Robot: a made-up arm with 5 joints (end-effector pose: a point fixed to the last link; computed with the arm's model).
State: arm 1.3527 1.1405 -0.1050 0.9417 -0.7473
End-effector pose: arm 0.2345 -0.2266 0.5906 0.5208 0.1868 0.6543
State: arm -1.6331 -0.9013 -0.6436 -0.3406 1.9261
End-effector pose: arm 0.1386 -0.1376 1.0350 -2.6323 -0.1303 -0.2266
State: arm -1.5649 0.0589 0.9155 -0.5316 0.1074
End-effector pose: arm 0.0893 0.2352 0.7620 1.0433 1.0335 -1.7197
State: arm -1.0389 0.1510 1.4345 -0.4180 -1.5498
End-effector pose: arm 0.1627 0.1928 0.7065 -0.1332 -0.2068 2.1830
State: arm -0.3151 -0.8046 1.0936 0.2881 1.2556
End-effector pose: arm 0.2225 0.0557 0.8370 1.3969 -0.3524 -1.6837
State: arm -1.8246 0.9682 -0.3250 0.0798 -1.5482
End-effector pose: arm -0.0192 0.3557 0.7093 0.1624 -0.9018 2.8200
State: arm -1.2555 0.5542 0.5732 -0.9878 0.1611
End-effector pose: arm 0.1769 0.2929 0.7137 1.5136 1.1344 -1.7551
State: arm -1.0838 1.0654 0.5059 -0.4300 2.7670
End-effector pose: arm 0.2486 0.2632 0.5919 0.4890 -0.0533 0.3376
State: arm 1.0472 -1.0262 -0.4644 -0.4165 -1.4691
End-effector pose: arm 0.0814 0.2041 1.0182 2.7552 1.2646 0.1921
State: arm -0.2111 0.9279 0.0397 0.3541 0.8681
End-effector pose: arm 0.3962 0.0917 0.6342 0.6182 -0.1753 -2.4280
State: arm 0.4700 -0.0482 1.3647 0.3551 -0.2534
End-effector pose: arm 0.2433 0.0105 0.7133 0.0497 0.2994 1.9989
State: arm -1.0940 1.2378 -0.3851 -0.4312 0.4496
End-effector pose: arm 0.2559 0.3311 0.6185 1.4480 0.6453 -1.7534
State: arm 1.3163 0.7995 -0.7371 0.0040 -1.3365
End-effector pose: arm 0.2662 -0.3032 0.8478 -1.2925 -0.1724 -0.0466
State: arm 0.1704 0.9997 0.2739 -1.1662 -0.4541
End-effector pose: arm 0.4256 0.0188 0.6468 -1.6087 -0.3465 1.4976
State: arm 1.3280 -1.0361 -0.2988 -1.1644 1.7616
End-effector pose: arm 0.0808 0.1780 0.9988 0.5056 -2.5011 1.6304
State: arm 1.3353 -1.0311 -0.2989 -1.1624 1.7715
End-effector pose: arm 0.0822 0.1771 0.9995 0.4847 -2.5113 1.6196
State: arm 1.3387 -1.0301 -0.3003 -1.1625 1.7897
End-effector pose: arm 0.0825 0.1775 0.9991 0.4560 -2.5217 1.6204
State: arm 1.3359 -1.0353 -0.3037 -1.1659 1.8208
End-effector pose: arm 0.0813 0.1798 0.9971 0.4152 -2.5325 1.6390
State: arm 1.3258 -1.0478 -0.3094 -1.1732 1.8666
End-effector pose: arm 0.0782 0.1844 0.9931 0.3609 -2.5438 1.6785
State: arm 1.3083 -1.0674 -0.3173 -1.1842 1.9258
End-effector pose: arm 0.0731 0.1910 0.9869 0.2949 -2.5560 1.7381
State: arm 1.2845 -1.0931 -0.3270 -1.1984 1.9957
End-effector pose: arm 0.0663 0.1988 0.9787 -0.2177 2.5504 -1.8012
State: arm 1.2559 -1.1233 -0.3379 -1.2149 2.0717
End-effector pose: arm 0.0580 0.2070 0.9688 -0.1330 2.4702 -1.8192
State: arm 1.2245 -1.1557 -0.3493 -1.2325 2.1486
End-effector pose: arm 0.0489 0.2147 0.9579 -0.0543 2.3820 -1.8292
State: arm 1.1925 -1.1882 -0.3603 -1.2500 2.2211
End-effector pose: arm 0.0395 0.2213 0.9466 0.0130 2.2928 -1.8305
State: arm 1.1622 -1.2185 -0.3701 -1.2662 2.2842
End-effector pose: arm 0.0306 0.2265 0.9360 0.0655 2.2102 -1.8250
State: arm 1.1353 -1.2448 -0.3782 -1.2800 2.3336
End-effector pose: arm 0.0227 0.2302 0.9267 0.1011 2.1398 -1.8166
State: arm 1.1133 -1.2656 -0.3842 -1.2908 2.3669
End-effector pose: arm 0.0162 0.2324 0.9195 0.1205 2.0857 -1.8094
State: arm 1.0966 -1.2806 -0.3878 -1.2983 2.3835
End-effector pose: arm 0.0113 0.2336 0.9145 0.1249 2.0488 -1.8066
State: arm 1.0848 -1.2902 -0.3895 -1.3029 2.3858
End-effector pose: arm 0.0080 0.2340 0.9116 0.1175 2.0270 -1.8089
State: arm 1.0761 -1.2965 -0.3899 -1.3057 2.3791
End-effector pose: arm 0.0055 0.2339 0.9100 0.1029 2.0144 -1.8149
